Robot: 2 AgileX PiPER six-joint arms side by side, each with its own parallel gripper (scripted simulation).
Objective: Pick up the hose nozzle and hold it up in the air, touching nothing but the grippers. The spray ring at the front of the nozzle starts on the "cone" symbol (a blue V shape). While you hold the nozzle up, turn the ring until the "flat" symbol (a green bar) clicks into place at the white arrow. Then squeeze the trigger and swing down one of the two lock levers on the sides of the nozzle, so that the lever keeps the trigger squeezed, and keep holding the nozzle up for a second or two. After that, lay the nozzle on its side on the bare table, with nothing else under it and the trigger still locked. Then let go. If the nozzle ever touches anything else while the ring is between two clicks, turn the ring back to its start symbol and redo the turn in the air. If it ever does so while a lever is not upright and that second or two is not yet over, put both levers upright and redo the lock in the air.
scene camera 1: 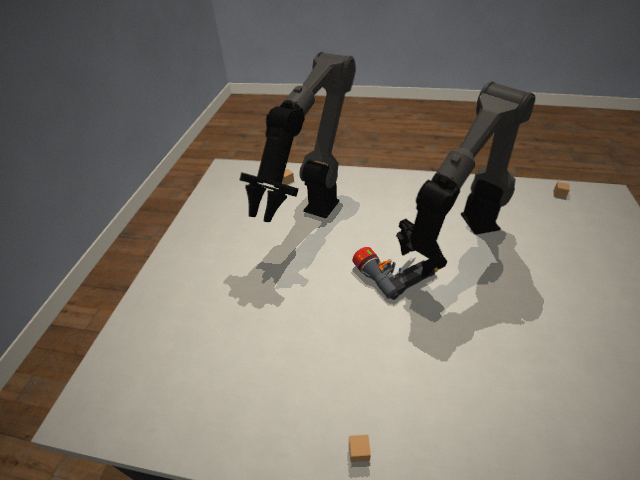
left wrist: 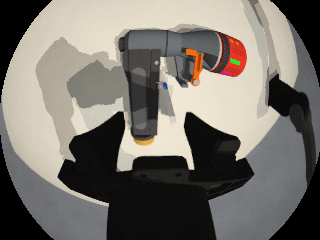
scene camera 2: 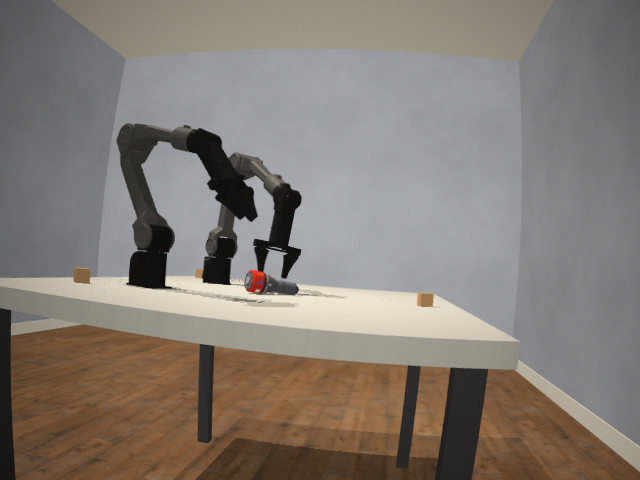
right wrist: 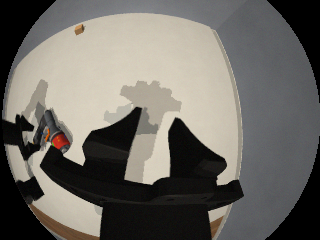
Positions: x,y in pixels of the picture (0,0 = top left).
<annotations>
right gripper: scene camera 1 259,219; scene camera 2; right wrist; not seen in the left wrist view (out of frame)
same spot on right gripper: [right wrist: 106,150] = [scene camera 2: 250,187]
</annotations>
